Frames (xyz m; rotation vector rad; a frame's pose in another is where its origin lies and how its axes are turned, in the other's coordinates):
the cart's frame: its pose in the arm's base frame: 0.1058 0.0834 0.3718 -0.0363 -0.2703 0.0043
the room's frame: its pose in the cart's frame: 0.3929 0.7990 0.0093 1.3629 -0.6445 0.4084
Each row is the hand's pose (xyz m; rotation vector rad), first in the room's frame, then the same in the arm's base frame.
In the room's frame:
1: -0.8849 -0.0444 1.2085 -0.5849 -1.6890 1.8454
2: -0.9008 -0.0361 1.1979 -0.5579 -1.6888 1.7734
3: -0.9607 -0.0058 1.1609 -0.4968 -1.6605 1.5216
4: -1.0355 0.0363 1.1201 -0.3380 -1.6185 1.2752
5: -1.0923 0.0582 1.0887 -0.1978 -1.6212 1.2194
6: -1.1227 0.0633 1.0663 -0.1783 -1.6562 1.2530
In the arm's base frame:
1: -0.2248 -0.2465 -0.2242 0.2223 2.8965 -0.2904
2: -0.2383 -0.2334 -0.2332 0.1365 2.9358 -0.2732
3: -0.2889 -0.1873 -0.2675 -0.1524 3.0772 -0.2062
4: -0.3567 -0.1341 -0.3077 0.5423 -3.0444 0.1772
5: -0.4000 -0.0953 -0.3438 0.7352 -3.0346 0.2131
6: -0.4168 -0.0704 -0.3673 -0.7089 3.0157 -0.2096

